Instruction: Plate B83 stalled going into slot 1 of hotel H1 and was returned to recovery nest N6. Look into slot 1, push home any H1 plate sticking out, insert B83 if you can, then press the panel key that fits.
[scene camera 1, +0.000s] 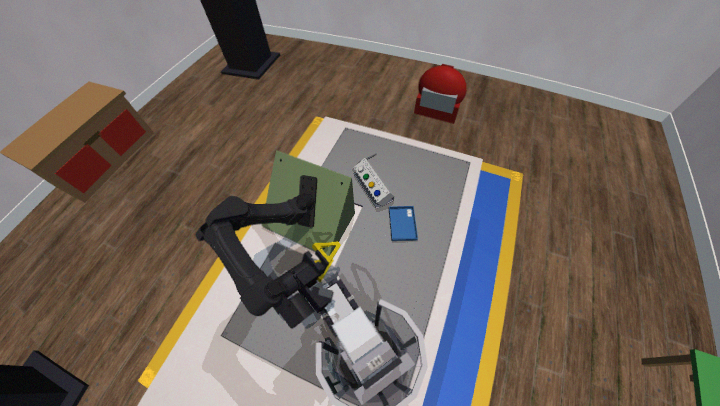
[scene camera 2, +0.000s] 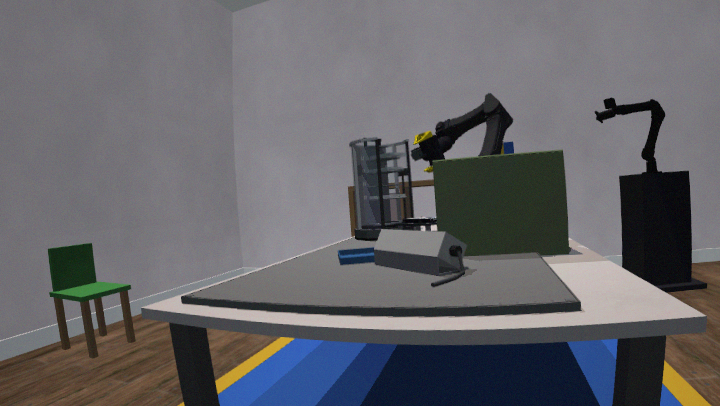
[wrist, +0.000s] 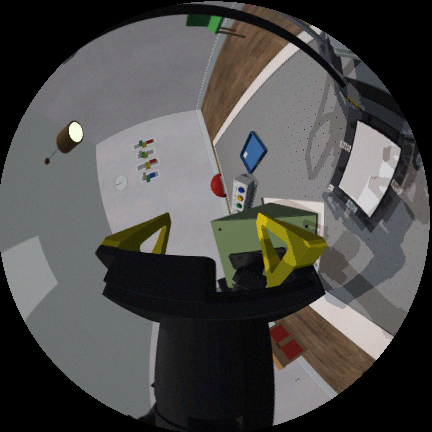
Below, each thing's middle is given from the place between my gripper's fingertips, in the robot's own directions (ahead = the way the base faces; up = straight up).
My hand is 180 mm short of the glass-walled plate rack (scene camera 1: 399, 364), 240 mm to the left of it and 80 mm above it.
